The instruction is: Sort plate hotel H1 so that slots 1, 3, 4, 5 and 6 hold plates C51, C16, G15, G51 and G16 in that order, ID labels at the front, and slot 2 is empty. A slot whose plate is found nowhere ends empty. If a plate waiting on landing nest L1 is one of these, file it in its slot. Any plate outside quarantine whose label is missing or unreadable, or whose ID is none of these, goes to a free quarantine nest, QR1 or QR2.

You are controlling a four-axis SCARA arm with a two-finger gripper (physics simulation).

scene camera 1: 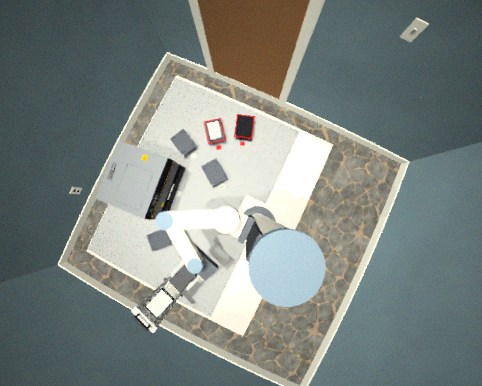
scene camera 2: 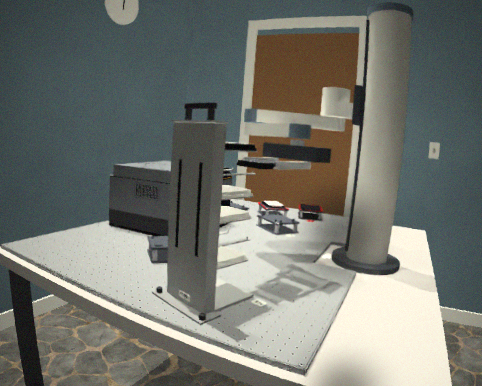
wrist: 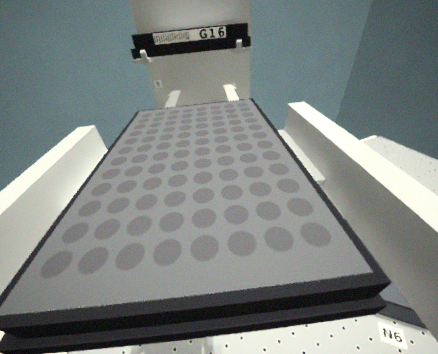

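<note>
My gripper (scene camera 1: 181, 283) (scene camera 2: 287, 163) (wrist: 194, 131) is shut on a black-edged plate (scene camera 2: 256, 163) (wrist: 202, 180) with a grey welled top. The plate is level, in front of the hotel at about slot 5 height, with shelf arms beyond its far end. No label shows on its near edge. Hotel H1 (scene camera 1: 144, 320) (scene camera 2: 192, 210) stands at the table edge. Its top plate (scene camera 1: 160, 303) (scene camera 2: 240, 146) (wrist: 191, 41), labelled G16, sits in slot 6. A bare shelf (scene camera 2: 245, 174) shows below the held plate, then two pale plates (scene camera 2: 236, 191) (scene camera 2: 234, 215), another bare shelf (scene camera 2: 235, 241) and a pale lowest plate (scene camera 2: 232, 257).
Two red nests stand at the back, one with a white plate (scene camera 1: 214, 130) (scene camera 2: 273, 204), the other with a dark plate (scene camera 1: 244, 127) (scene camera 2: 310, 207). Grey nests (scene camera 1: 183, 143) (scene camera 1: 214, 172) (scene camera 1: 159, 240) (scene camera 2: 277, 220) and a grey instrument (scene camera 1: 131, 182) (scene camera 2: 140, 200) stand nearby. An N6 label (wrist: 392, 336) shows low right.
</note>
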